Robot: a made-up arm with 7 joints. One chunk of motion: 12 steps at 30 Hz.
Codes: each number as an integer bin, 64 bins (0 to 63) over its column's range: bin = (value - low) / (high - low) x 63, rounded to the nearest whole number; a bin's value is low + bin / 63 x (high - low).
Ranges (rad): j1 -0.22..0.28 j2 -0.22..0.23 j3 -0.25..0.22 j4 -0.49..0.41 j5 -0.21..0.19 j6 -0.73..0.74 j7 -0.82..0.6
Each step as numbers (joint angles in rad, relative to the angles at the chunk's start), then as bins.
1 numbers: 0.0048 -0.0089 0.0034 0.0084 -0.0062 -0.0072 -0.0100
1 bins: 28 30 34 35 32 31 36
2 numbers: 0.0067 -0.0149 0.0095 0.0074 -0.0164 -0.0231 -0.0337
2 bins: 29 29 35 35 30 30 35
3 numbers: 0.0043 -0.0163 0.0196 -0.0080 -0.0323 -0.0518 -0.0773
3 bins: 28 29 36 34 28 29 33
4 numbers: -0.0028 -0.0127 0.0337 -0.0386 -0.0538 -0.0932 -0.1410
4 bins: 27 29 38 32 25 27 30
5 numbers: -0.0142 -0.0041 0.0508 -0.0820 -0.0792 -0.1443 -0.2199
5 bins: 26 30 40 29 21 25 27
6 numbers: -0.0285 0.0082 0.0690 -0.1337 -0.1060 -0.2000 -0.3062
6 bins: 24 32 43 25 16 23 23
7 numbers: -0.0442 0.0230 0.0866 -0.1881 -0.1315 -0.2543 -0.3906
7 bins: 22 34 45 21 12 20 19
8 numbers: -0.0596 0.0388 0.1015 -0.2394 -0.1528 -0.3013 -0.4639
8 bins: 20 36 47 18 9 18 16
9 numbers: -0.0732 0.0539 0.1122 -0.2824 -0.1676 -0.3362 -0.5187
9 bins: 18 38 49 15 7 17 13
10 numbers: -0.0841 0.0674 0.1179 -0.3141 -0.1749 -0.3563 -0.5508
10 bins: 17 40 49 12 6 16 12
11 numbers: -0.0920 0.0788 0.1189 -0.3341 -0.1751 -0.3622 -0.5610
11 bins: 16 42 49 11 5 16 11
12 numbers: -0.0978 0.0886 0.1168 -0.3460 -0.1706 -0.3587 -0.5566
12 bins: 15 43 49 10 6 16 12
